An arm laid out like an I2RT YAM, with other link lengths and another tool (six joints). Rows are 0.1 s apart.
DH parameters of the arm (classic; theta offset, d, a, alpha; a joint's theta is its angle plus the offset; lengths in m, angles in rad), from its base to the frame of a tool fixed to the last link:
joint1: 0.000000 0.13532 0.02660 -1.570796
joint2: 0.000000 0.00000 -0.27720 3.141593
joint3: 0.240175 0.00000 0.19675 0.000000
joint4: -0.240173 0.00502 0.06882 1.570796
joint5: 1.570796 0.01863 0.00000 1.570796
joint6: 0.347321 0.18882 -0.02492 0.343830
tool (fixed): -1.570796 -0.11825 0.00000 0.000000
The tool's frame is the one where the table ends.
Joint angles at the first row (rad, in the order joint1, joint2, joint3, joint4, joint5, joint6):
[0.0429 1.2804 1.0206 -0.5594 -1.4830 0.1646]
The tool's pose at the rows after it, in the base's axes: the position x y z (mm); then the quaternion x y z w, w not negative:
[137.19, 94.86, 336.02, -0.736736, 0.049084, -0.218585, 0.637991]
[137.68, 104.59, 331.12, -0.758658, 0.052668, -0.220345, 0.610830]
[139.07, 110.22, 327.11, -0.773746, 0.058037, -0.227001, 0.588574]
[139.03, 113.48, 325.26, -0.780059, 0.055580, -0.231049, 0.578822]
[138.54, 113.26, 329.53, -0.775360, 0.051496, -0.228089, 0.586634]
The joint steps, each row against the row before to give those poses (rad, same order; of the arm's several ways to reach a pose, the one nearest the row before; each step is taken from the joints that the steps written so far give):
[0.0607 0.0000 0.0000 -0.0031 0.1499 0.0320]
[0.0515 0.0000 0.0000 0.0001 0.0939 0.0238]
[0.0282 0.0004 0.0001 0.0002 0.0717 0.0148]
[0.0187 0.0000 0.0015 -0.0003 0.0339 0.0007]
[0.0000 0.0000 0.0141 -0.0057 -0.0198 0.0023]

